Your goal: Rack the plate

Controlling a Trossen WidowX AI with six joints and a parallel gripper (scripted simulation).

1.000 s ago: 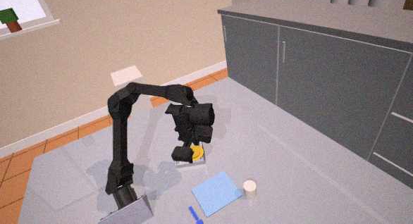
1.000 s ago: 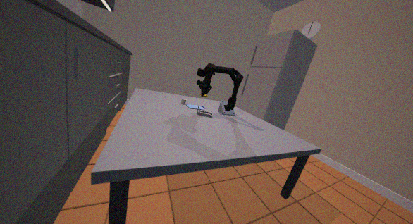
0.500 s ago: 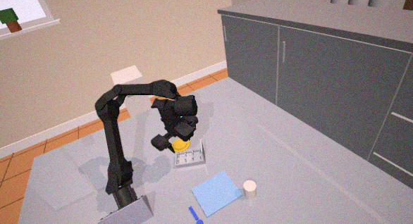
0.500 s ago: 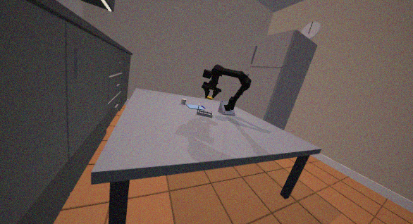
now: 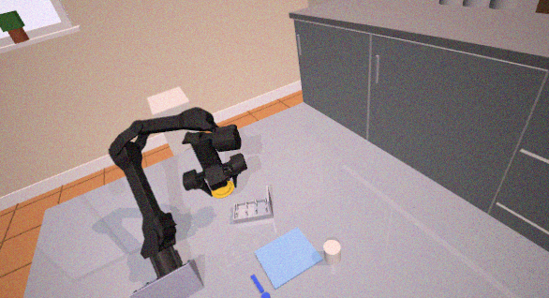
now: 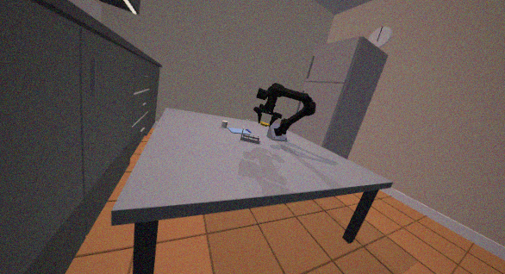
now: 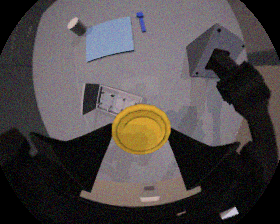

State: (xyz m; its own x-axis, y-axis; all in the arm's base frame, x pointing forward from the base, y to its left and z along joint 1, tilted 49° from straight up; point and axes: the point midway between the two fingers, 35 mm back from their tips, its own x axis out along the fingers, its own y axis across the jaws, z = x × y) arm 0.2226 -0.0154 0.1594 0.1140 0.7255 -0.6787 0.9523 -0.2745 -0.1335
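Now: the grey dish rack 6 cm ahead of my gripper tip, 3 cm to the right of it and 10 cm below it. The rest, counted from my gripper tip: yellow plate 1 cm above; then blue utensil 5 cm behind, 27 cm to the right, 12 cm below; then white cup 15 cm ahead, 31 cm to the right, 10 cm below.
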